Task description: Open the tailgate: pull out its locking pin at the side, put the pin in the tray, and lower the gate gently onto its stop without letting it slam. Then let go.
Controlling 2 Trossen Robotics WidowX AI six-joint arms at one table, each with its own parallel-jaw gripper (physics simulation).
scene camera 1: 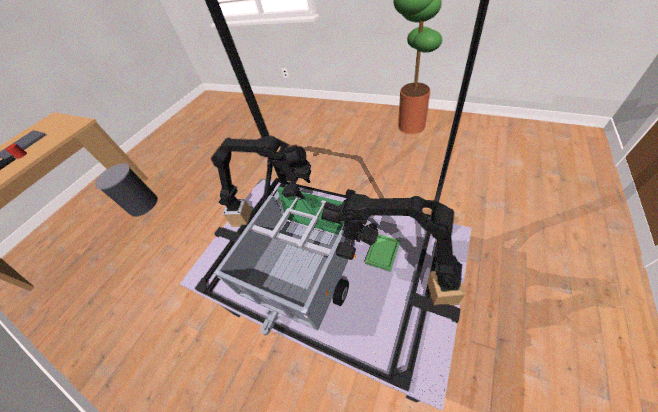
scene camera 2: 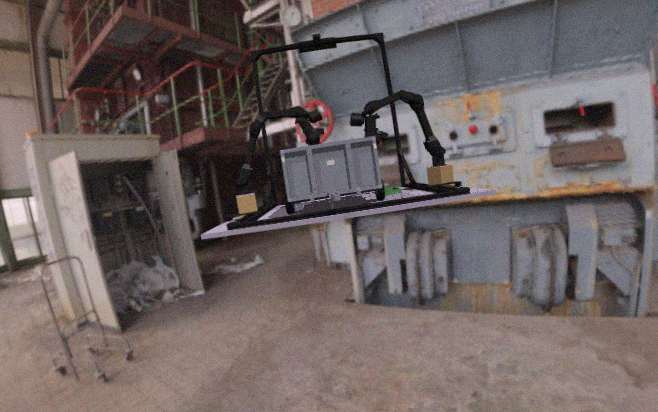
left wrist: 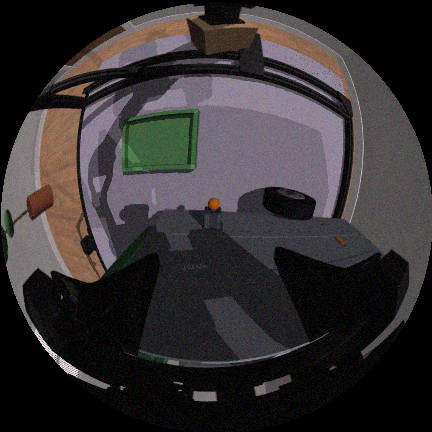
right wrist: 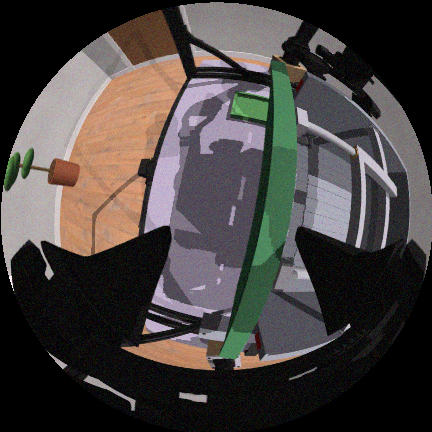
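Seen in the pictures: left gripper, fingertip midpoint: (scene camera 1: 350, 244) (left wrist: 217, 257); right gripper, fingertip midpoint: (scene camera 1: 306, 190) (right wrist: 236, 233); left arm's base at its link origin: (scene camera 1: 447, 282) (scene camera 2: 439, 165) (right wrist: 289, 61); right arm's base at its link origin: (scene camera 1: 233, 206) (scene camera 2: 244, 194) (right wrist: 224, 362).
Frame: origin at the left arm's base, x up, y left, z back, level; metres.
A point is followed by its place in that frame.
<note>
The green tailgate (scene camera 1: 330, 223) {x 0.041, y -0.301, z -0.422 m} (right wrist: 280, 175) {x 0.170, y -0.358, z -0.475 m} stands upright at the far end of the grey trailer (scene camera 1: 267, 295) {x 0.164, y 0.050, z -0.628 m} (scene camera 2: 345, 170) {x 0.044, y 0.048, z -0.616 m}. The locking pin's orange knob (left wrist: 214, 203) {x 0.007, y -0.149, z -0.332 m} (scene camera 1: 354, 256) {x 0.004, y -0.147, z -0.333 m} sits in its bracket on the trailer's side, near the gate. My left gripper (scene camera 1: 358, 243) {x 0.095, y -0.152, z -0.340 m} (left wrist: 217, 257) {x 0.095, y -0.152, z -0.340 m} is open and empty above the side wall by the pin; the knob shows beyond the space between its fingers in the left wrist view. My right gripper (scene camera 1: 300, 185) {x 0.170, y -0.397, z -0.503 m} (right wrist: 236, 233) {x 0.170, y -0.397, z -0.503 m} is open and empty above the gate, whose top edge runs between its fingers in the right wrist view. The green tray (scene camera 1: 382, 252) {x -0.108, y -0.212, z -0.207 m} (left wrist: 160, 142) {x -0.108, y -0.209, z -0.213 m} (right wrist: 250, 106) {x -0.108, y -0.233, z -0.194 m} holds no pin.
A pale rack frame (scene camera 1: 310, 220) (right wrist: 362, 200) {x 0.172, y -0.270, z -0.511 m} lies across the trailer top. A black wheel (scene camera 1: 341, 292) {x -0.016, y -0.008, z -0.399 m} (left wrist: 289, 202) {x -0.019, y -0.046, z -0.383 m} sticks out on the pin side. Black frame rails (scene camera 1: 400, 340) {x -0.102, y 0.162, z -0.200 m} border the lilac mat (scene camera 1: 370, 345) {x -0.116, y 0.168, z -0.312 m}. Dark uprights stand beside both arms.
</note>
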